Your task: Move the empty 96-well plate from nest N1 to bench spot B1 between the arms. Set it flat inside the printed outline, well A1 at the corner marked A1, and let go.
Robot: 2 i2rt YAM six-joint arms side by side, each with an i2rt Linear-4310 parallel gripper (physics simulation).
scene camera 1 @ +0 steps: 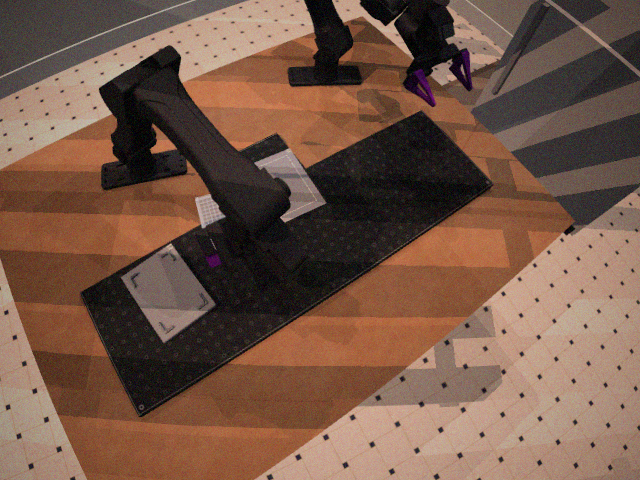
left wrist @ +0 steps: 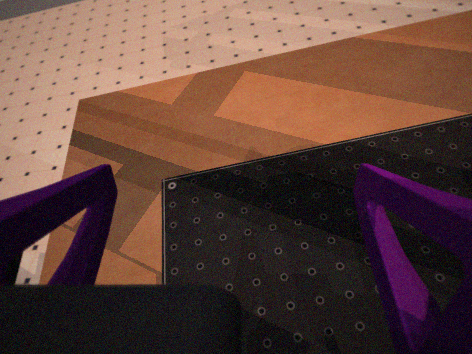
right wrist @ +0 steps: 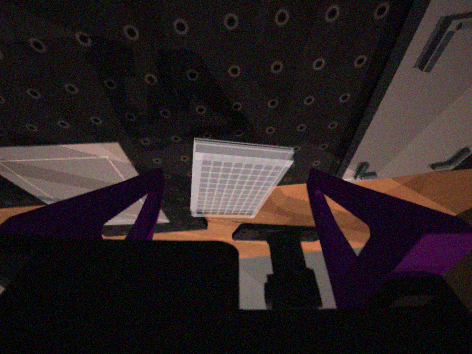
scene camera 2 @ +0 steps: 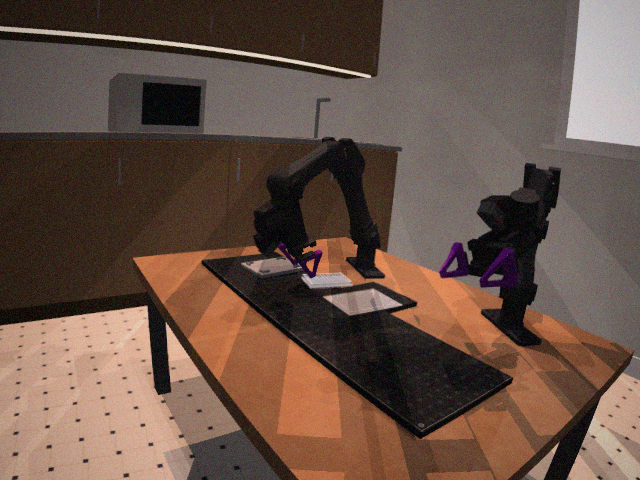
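Where they show: left gripper, fingertip midpoint: (scene camera 1: 453, 97) (left wrist: 235, 177) (scene camera 2: 459, 279); right gripper, fingertip midpoint: (right wrist: 235, 176) (scene camera 2: 304, 270); left arm's base at its link origin: (scene camera 1: 324, 77) (scene camera 2: 508, 327); right arm's base at its link origin: (scene camera 1: 144, 170) (right wrist: 282, 231) (scene camera 2: 364, 268).
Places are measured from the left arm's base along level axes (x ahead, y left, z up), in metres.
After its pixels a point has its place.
Note:
The white 96-well plate (scene camera 1: 209, 211) {x 0.417, y -0.312, z 0.027 m} (scene camera 2: 326, 280) {x 0.438, y -0.270, z 0.026 m} (right wrist: 235, 185) {x 0.448, y -0.286, z 0.026 m} looks roughly level at the black board's rear edge, between the nest and the bench spot. It is off both; in scene camera 1 the right arm partly hides it. The grey nest N1 (scene camera 1: 168, 293) {x 0.588, y -0.397, z 0.025 m} (scene camera 2: 269, 266) {x 0.595, y -0.385, z 0.025 m} (right wrist: 400, 125) {x 0.562, y -0.371, z 0.025 m} has corner brackets and holds no plate. The pale bench spot B1 (scene camera 1: 305, 193) {x 0.385, y -0.104, z 0.015 m} (scene camera 2: 361, 301) {x 0.364, y -0.147, z 0.015 m} (right wrist: 75, 167) {x 0.415, y -0.142, z 0.015 m} has a printed outline; the A1 mark is unreadable. My right gripper (scene camera 2: 303, 269) {x 0.504, y -0.260, z 0.057 m} (right wrist: 235, 176) {x 0.504, y -0.260, z 0.057 m} is open near the plate. My left gripper (scene camera 1: 452, 97) {x 0.293, y 0.205, z 0.205 m} (scene camera 2: 461, 280) {x 0.293, y 0.205, z 0.205 m} (left wrist: 235, 177) {x 0.293, y 0.205, z 0.205 m} is open and empty, far from it.
The black perforated board (scene camera 1: 398, 165) {x 0.324, y 0.127, z 0.013 m} (scene camera 2: 392, 361) {x 0.373, y 0.152, z 0.013 m} (left wrist: 210, 235) {x 0.341, y 0.283, z 0.013 m} runs along the wooden table (scene camera 1: 330, 335) {x 0.697, y -0.095, z 0.000 m} (scene camera 2: 248, 372) {x 0.650, y 0.165, z 0.000 m}. The right arm reaches over the board beside B1. The left arm's base (scene camera 1: 324, 75) {x 0.030, y -0.009, z 0.032 m} (scene camera 2: 511, 326) {x 0.016, y 0.029, z 0.018 m} stands behind the board.

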